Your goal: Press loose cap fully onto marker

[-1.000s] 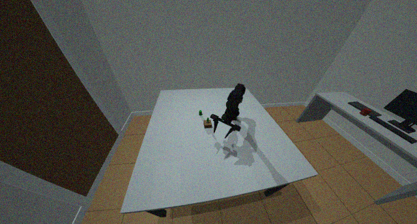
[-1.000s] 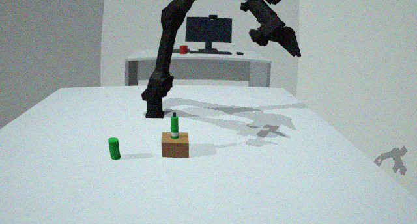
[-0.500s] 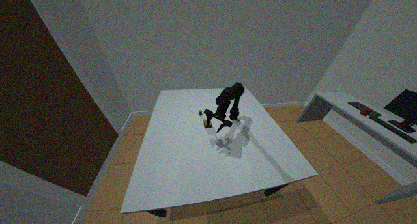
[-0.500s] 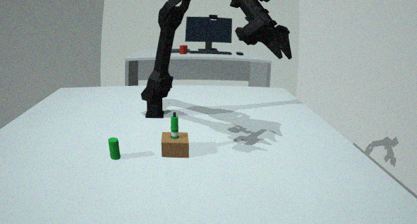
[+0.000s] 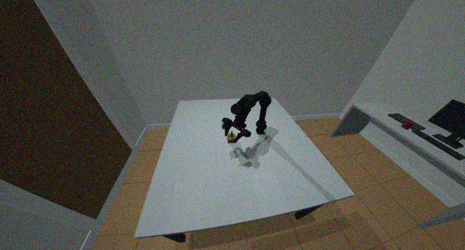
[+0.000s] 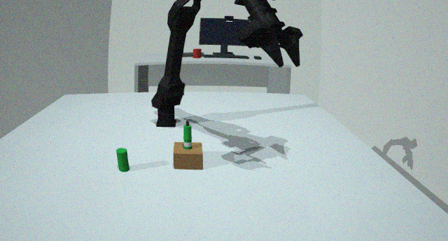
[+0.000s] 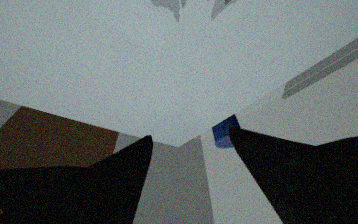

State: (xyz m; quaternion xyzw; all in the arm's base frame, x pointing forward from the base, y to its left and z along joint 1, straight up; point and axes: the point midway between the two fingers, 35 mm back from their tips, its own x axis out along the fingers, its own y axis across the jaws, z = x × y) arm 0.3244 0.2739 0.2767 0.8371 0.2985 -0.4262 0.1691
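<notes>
Now: gripper tip 370 mm to the left of the green cap and 220 mm above it. Round my gripper tip: brown holder block 50 mm behind, 210 mm to the right, 230 mm below.
</notes>
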